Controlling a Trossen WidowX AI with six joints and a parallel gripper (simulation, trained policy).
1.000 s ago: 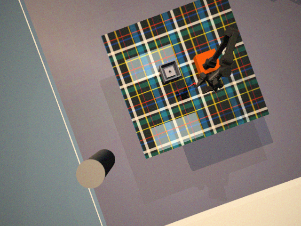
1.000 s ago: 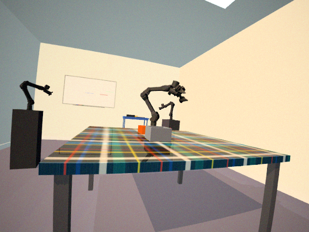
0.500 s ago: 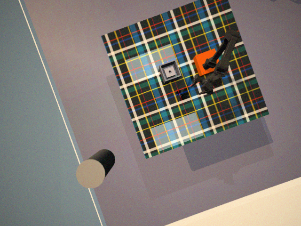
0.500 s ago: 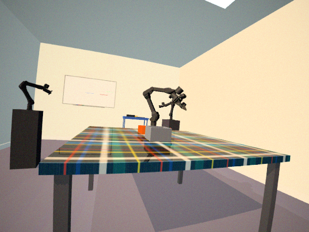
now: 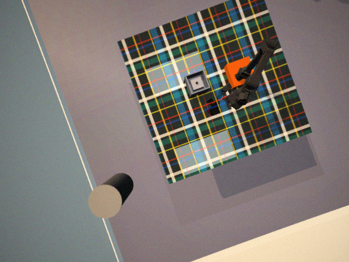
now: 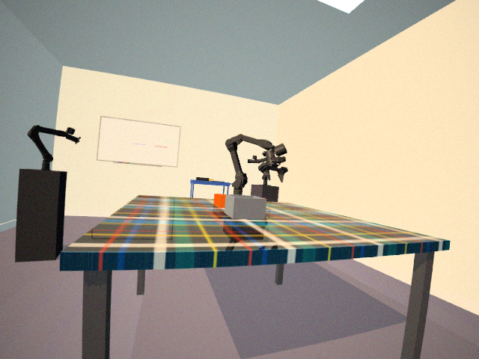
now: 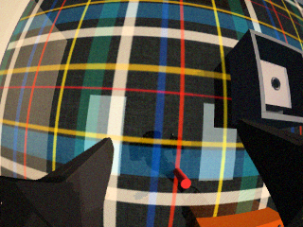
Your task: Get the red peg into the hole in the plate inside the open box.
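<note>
The red peg lies 7 cm behind my gripper tip, 2 cm to the right of it and 15 cm below it. Also, from my gripper tip: grey plate (7 cm ahead, 24 cm to the right, 14 cm below); then grey box (7 cm ahead, 24 cm to the right, 16 cm below).
</note>
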